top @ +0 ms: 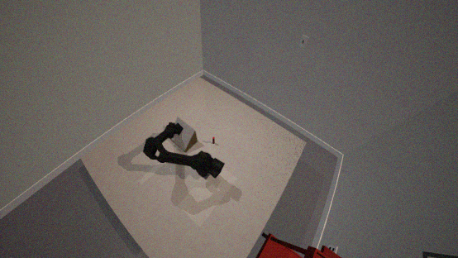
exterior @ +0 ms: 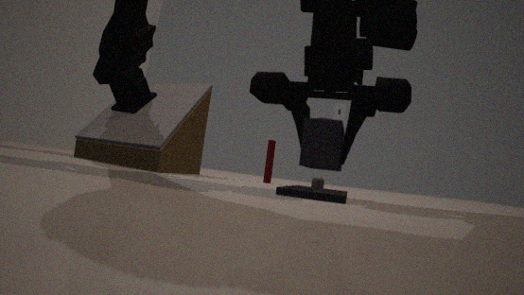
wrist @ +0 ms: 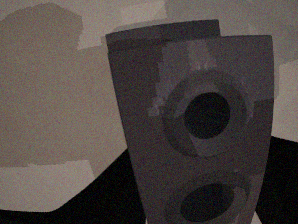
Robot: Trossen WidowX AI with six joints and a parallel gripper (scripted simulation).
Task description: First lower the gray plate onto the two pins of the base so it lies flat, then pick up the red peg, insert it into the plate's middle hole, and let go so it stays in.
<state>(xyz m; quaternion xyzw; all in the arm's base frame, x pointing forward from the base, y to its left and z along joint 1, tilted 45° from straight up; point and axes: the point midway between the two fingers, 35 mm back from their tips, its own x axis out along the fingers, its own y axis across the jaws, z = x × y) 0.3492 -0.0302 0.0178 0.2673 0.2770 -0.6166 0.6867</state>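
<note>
Right now the dark base is 3 cm below my gripper tip. Also, from my gripper tip: red peg: 13 cm behind, 18 cm to the left; then gray plate: 3 cm above.
</note>
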